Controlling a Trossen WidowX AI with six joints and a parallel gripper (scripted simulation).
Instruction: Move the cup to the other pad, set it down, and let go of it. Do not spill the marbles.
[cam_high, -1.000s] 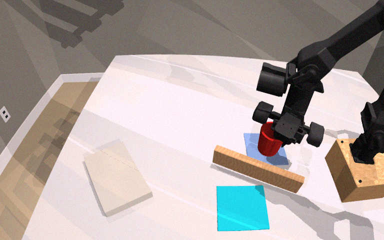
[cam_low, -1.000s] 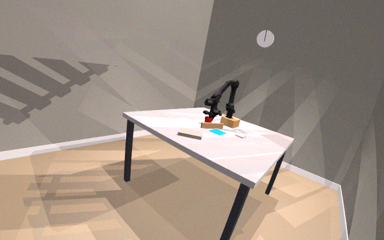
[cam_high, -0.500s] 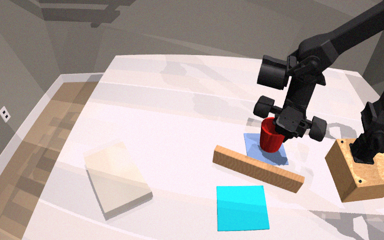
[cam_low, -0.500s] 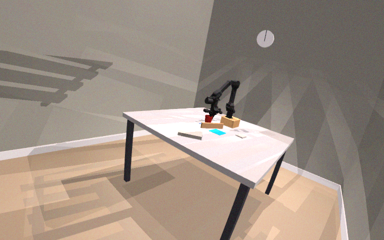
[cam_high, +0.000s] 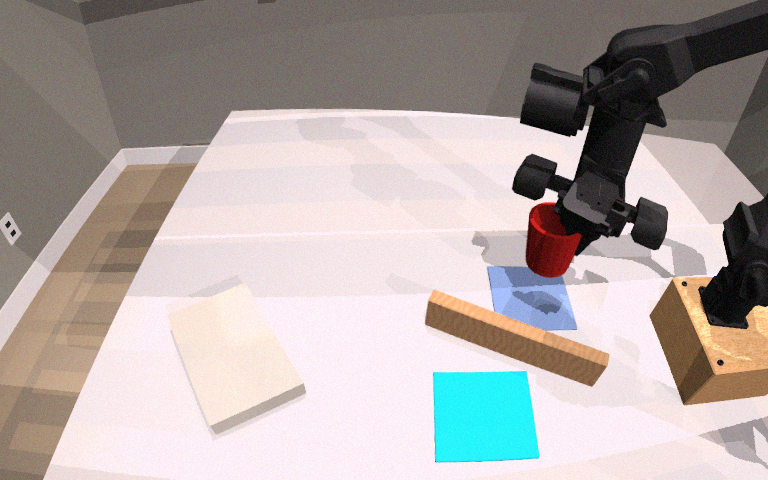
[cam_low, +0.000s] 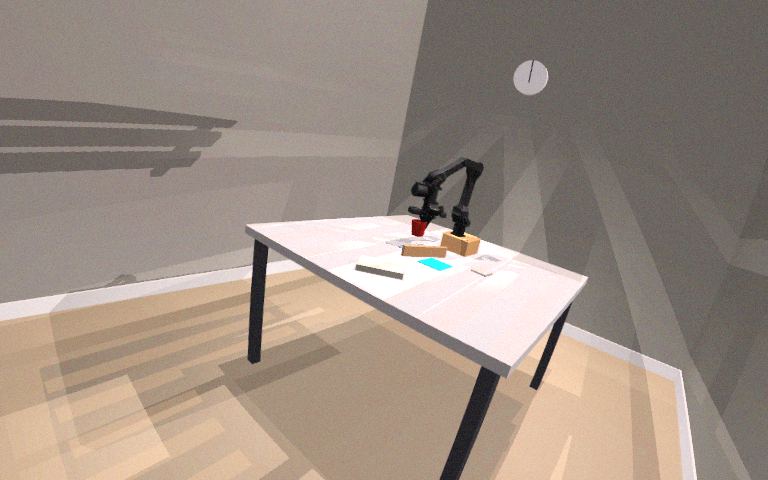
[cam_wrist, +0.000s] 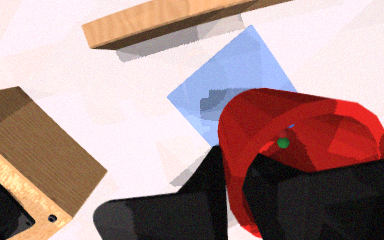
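Now: the red cup 30 mm ahead of my gripper tip and 10 mm to the right of it. Round my gripper tip: green marble 40 mm ahead, 30 mm to the right, 20 mm below; red marble 40 mm ahead, 20 mm to the right, 20 mm below; wooden bar 60 mm ahead, 90 mm to the left, 90 mm below.
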